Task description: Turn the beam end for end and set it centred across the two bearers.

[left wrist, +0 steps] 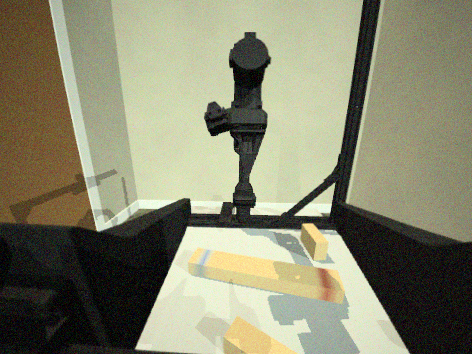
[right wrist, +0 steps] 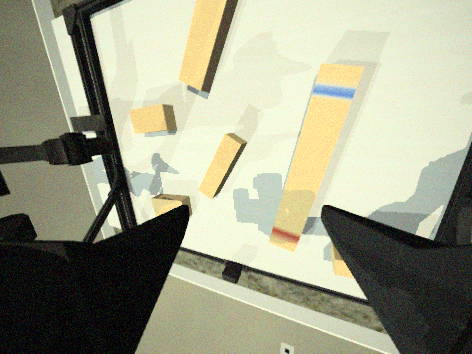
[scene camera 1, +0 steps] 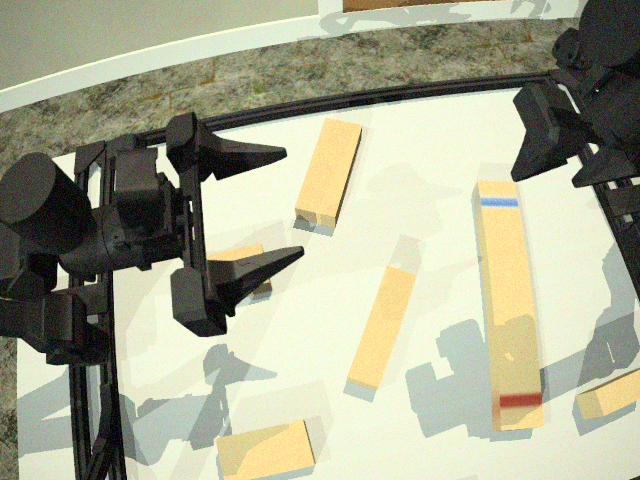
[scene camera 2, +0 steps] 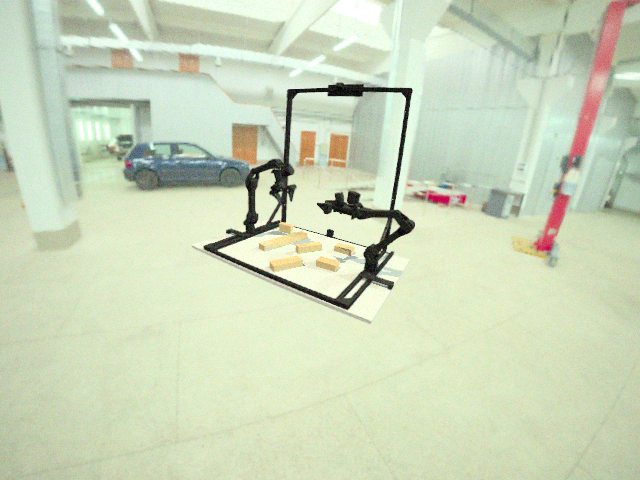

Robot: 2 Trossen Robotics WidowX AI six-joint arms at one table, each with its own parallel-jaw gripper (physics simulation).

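Frame: origin at the left arm's base, x right, y back, z down, level; metres.
Seen in the pictures: left gripper, fingertip midpoint: (left wrist: pixel 261 206) (scene camera 1: pixel 294 198) (scene camera 2: pixel 321 202); right gripper, fingertip midpoint: (left wrist: pixel 246 176) (right wrist: pixel 254 211) (scene camera 1: pixel 545 181) (scene camera 2: pixel 285 203); left arm's base, link origin: (right wrist: pixel 105 145) (scene camera 1: pixel 89 345) (scene camera 2: pixel 370 271); right arm's base, link origin: (left wrist: pixel 243 219) (scene camera 2: pixel 250 232).
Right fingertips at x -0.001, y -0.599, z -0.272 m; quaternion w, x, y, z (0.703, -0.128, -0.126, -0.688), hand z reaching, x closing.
Note:
Pixels of each thing's top centre, then the offset from my right fingertips to it.
- beam, top centre: (scene camera 1: pixel 512 295) (right wrist: pixel 305 174) (left wrist: pixel 261 266) (scene camera 2: pixel 284 237) dy -0.035, dx +0.046, dz +0.253 m
- narrow block, top centre: (scene camera 1: pixel 383 324) (right wrist: pixel 217 169) (scene camera 2: pixel 309 244) dy +0.161, dx +0.047, dz +0.247 m
- further block, top centre: (scene camera 1: pixel 224 271) (right wrist: pixel 147 119) (scene camera 2: pixel 328 260) dy +0.366, dx -0.072, dz +0.253 m
The beam (scene camera 1: pixel 509 279) (scene camera 2: pixel 283 241) (left wrist: pixel 265 272) (right wrist: pixel 320 140) is a long pale wooden bar lying flat on the table. In scene camera 1 its blue band is at the upper end and its red band at the lower end. Several shorter plain blocks lie around; I cannot tell which two are the bearers. Two of them are a block (scene camera 1: pixel 328 170) (scene camera 2: pixel 286 264) (right wrist: pixel 203 45) and a block (scene camera 1: pixel 266 452) (scene camera 2: pixel 344 249). My left gripper (scene camera 1: pixel 293 201) (scene camera 2: pixel 320 206) is open and empty, above the table. My right gripper (scene camera 1: pixel 545 180) (right wrist: pixel 254 211) is open and empty, raised near the beam's blue end in scene camera 1.
A narrow block (scene camera 1: pixel 382 328) (scene camera 2: pixel 309 247) (right wrist: pixel 222 165) lies between the beam and the left gripper. Another block (scene camera 1: pixel 610 395) (scene camera 2: pixel 285 227) (left wrist: pixel 314 242) lies beside the red end. A further block (scene camera 1: pixel 235 253) (scene camera 2: pixel 327 264) (right wrist: pixel 149 120) is partly hidden by the left finger in scene camera 1. Black rails border the table.

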